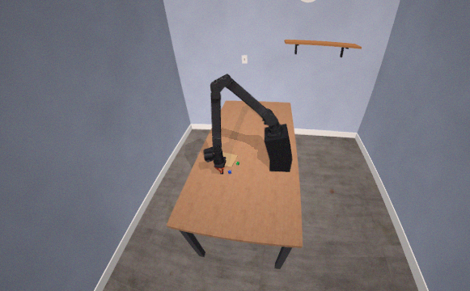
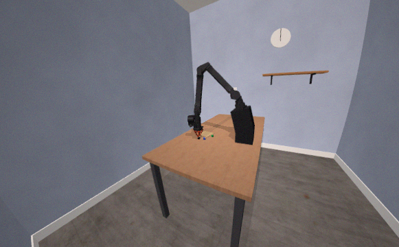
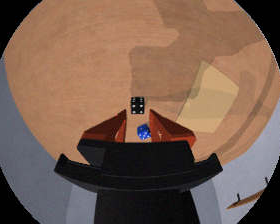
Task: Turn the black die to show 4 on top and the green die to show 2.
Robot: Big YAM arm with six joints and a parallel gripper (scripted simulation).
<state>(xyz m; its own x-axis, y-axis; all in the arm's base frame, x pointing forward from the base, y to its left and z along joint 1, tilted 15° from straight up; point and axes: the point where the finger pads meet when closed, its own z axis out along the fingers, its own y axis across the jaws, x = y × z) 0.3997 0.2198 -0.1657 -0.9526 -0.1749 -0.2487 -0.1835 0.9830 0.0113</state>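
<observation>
Now: hand 30 mm above the black die. Round my hand: green die 120 mm to the right, 80 mm behind, 30 mm below; then blue die 50 mm behind, 30 mm below, 20 mm to the right; then tan mat 150 mm to the right, 30 mm below, 30 mm ahead.
</observation>
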